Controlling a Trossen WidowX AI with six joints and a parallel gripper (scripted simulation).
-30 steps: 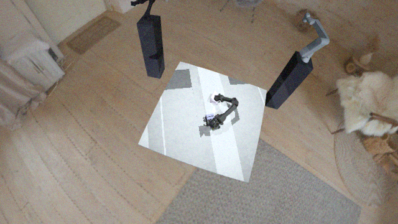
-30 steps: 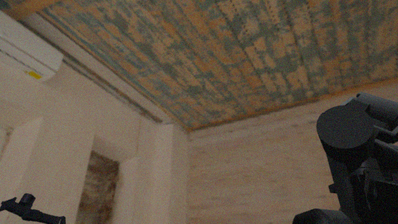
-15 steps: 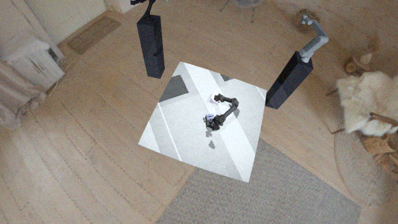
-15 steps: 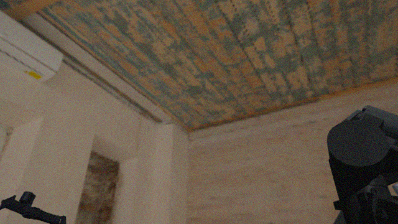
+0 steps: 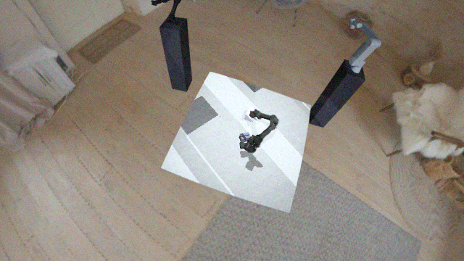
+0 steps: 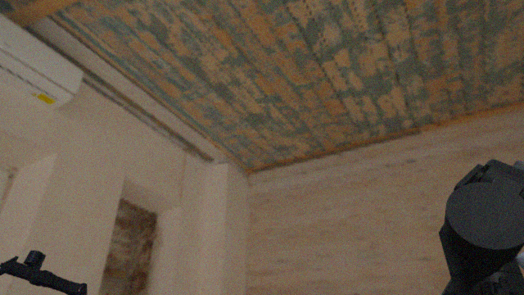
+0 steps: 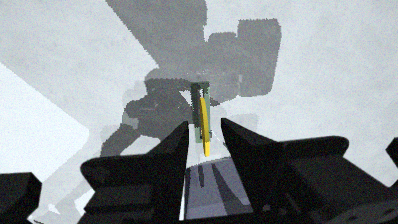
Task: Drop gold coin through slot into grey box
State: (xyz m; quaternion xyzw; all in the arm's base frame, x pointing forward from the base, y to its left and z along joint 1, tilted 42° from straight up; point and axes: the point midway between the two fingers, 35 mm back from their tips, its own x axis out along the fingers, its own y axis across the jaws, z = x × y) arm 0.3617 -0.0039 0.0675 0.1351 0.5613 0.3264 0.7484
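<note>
Now: the gold coin right at my gripper tip.
</note>
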